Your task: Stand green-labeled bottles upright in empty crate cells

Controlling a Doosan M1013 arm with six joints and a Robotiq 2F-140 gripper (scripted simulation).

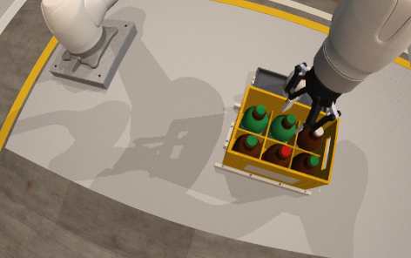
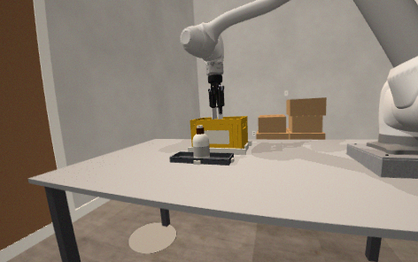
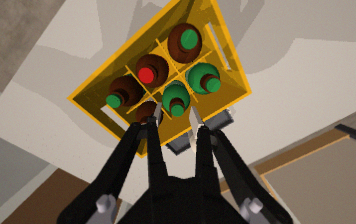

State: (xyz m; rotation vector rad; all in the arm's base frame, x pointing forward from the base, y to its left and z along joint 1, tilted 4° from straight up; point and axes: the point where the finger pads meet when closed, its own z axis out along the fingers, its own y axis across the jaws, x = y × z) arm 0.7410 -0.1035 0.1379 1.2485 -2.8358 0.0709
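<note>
Now: hand 110 mm above the yellow crate and 40 mm to the left of it. From my hand the other things lie so: red-capped bottle 110 mm below, 80 mm to the right; brown bottle 110 mm below, 80 mm ahead; white-labeled bottle 180 mm to the left, 110 mm below, 20 mm ahead.
</note>
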